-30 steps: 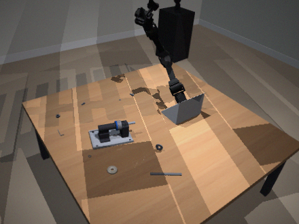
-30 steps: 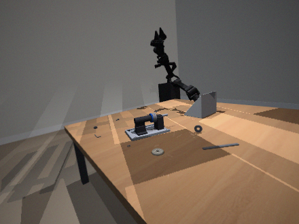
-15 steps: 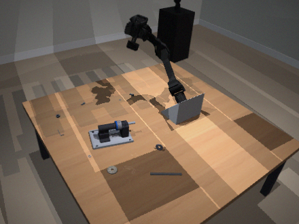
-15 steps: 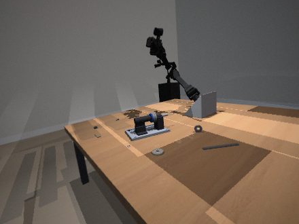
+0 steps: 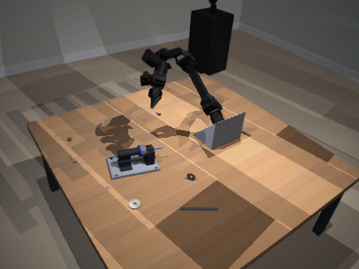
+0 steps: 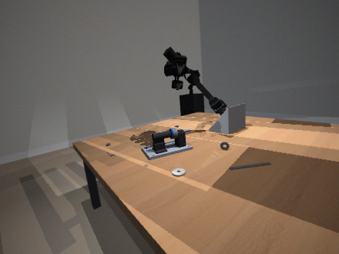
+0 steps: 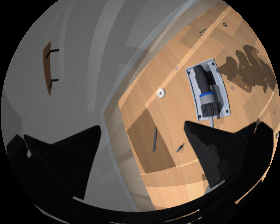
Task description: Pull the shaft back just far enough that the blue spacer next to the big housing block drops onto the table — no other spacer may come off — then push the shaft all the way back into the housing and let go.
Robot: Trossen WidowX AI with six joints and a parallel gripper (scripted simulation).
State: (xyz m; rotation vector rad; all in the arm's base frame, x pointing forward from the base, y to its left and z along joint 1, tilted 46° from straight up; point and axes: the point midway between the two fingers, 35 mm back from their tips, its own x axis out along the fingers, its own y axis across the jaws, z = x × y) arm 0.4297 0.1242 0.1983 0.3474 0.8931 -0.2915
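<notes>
My gripper tip is 1 cm short of the shaft, 2 cm to the left of it and 26 cm above it. The rest, counted from my gripper tip: blue spacer: 4 cm ahead, 4 cm to the right, 26 cm below; then grey piece: 3 cm ahead, 3 cm to the right, 26 cm below; then dark flat bar: 2 cm ahead, 35 cm to the left, 34 cm below.
</notes>
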